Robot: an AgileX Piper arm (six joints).
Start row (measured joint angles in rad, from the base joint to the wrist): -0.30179, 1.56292, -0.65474, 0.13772, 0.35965, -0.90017
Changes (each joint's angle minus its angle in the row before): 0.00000, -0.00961, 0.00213, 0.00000, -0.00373, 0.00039; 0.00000, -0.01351, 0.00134, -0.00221, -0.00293, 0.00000; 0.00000, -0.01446, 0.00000, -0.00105, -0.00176, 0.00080; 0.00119, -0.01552, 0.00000, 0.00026, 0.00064, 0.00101; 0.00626, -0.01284, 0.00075, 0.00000, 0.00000, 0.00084; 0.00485, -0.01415, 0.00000, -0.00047, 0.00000, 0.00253; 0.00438, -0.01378, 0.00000, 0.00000, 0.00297, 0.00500; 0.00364, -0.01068, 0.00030, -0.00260, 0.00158, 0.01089; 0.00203, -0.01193, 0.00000, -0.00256, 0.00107, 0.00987; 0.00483, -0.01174, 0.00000, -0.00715, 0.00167, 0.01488; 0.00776, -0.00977, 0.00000, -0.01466, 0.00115, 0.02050; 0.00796, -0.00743, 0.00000, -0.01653, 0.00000, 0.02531; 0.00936, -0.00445, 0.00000, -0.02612, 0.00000, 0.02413; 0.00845, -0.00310, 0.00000, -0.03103, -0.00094, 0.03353; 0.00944, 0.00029, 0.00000, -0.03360, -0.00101, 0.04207; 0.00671, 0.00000, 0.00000, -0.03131, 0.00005, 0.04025; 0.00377, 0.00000, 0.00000, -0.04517, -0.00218, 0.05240; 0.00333, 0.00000, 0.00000, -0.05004, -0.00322, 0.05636; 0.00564, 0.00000, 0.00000, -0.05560, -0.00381, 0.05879; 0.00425, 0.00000, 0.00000, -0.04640, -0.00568, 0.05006; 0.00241, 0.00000, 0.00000, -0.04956, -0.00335, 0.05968; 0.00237, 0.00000, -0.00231, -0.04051, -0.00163, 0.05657
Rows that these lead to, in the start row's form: -0.30179, 1.55331, -0.65261, 0.13772, 0.35592, -0.89978; -0.30179, 1.53980, -0.65127, 0.13551, 0.35299, -0.89978; -0.30179, 1.52534, -0.65127, 0.13446, 0.35123, -0.89898; -0.30060, 1.50982, -0.65127, 0.13472, 0.35187, -0.89797; -0.29434, 1.49698, -0.65052, 0.13472, 0.35187, -0.89713; -0.28949, 1.48283, -0.65052, 0.13425, 0.35187, -0.89460; -0.28511, 1.46905, -0.65052, 0.13425, 0.35484, -0.88960; -0.28147, 1.45837, -0.65022, 0.13165, 0.35642, -0.87871; -0.27944, 1.44644, -0.65022, 0.12909, 0.35749, -0.86884; -0.27461, 1.43470, -0.65022, 0.12194, 0.35916, -0.85396; -0.26685, 1.42493, -0.65022, 0.10728, 0.36031, -0.83346; -0.25889, 1.41750, -0.65022, 0.09075, 0.36031, -0.80815; -0.24953, 1.41305, -0.65022, 0.06463, 0.36031, -0.78402; -0.24108, 1.40995, -0.65022, 0.03360, 0.35937, -0.75049; -0.23164, 1.41024, -0.65022, 0.00000, 0.35836, -0.70842; -0.22493, 1.41024, -0.65022, -0.03131, 0.35841, -0.66817; -0.22116, 1.41024, -0.65022, -0.07648, 0.35623, -0.61577; -0.21783, 1.41024, -0.65022, -0.12652, 0.35301, -0.55941; -0.21219, 1.41024, -0.65022, -0.18212, 0.34920, -0.50062; -0.20794, 1.41024, -0.65022, -0.22852, 0.34352, -0.45056; -0.20553, 1.41024, -0.65022, -0.27808, 0.34017, -0.39088; -0.20316, 1.41024, -0.65253, -0.31859, 0.33854, -0.33431
